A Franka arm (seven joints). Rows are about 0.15 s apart.
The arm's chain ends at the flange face. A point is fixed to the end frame.
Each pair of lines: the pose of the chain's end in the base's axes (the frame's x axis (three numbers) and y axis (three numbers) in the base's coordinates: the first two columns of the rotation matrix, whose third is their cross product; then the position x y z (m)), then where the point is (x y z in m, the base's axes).
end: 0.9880, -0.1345, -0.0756, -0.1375, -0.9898, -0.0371, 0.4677, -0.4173, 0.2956
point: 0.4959 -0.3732 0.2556
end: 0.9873, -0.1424, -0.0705, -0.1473, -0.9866, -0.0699, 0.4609, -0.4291, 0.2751
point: 0.4900 -0.3841 0.2368
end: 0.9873, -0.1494, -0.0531, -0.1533, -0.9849, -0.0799, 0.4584, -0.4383, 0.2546
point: 0.4885 -0.3932 0.2171
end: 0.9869, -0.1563, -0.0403, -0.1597, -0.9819, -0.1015, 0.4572, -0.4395, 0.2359
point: 0.4883 -0.3940 0.1998
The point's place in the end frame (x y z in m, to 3 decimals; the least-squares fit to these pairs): 0.025 -0.046 0.040
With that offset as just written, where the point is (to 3 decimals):
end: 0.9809, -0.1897, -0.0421, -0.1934, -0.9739, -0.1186, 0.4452, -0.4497, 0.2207
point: 0.478 -0.405 0.185
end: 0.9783, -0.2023, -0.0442, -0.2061, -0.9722, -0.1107, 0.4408, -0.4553, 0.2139
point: 0.474 -0.411 0.178
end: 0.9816, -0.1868, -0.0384, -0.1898, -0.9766, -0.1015, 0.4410, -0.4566, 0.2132
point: 0.474 -0.412 0.177
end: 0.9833, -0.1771, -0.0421, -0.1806, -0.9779, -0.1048, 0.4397, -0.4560, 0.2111
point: 0.472 -0.411 0.175
